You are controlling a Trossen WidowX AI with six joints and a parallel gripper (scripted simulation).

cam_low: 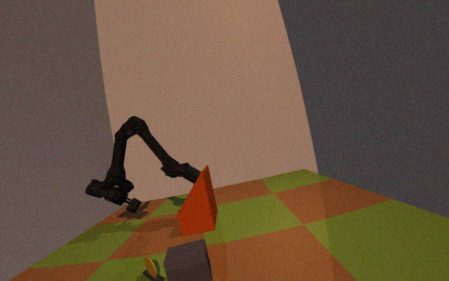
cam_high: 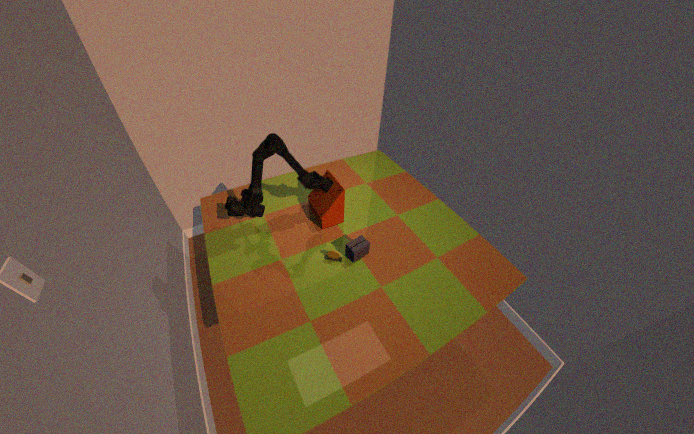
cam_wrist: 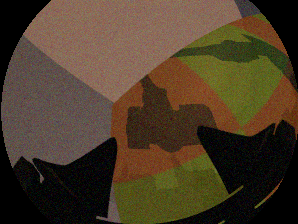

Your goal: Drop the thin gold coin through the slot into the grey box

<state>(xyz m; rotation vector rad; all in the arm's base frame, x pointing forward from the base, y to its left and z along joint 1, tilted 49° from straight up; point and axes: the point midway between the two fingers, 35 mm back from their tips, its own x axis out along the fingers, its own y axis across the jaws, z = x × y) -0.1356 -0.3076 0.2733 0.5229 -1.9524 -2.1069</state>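
Right now the gold coin is 46 cm ahead of my gripper tip, 29 cm to the left of it and 7 cm below it.
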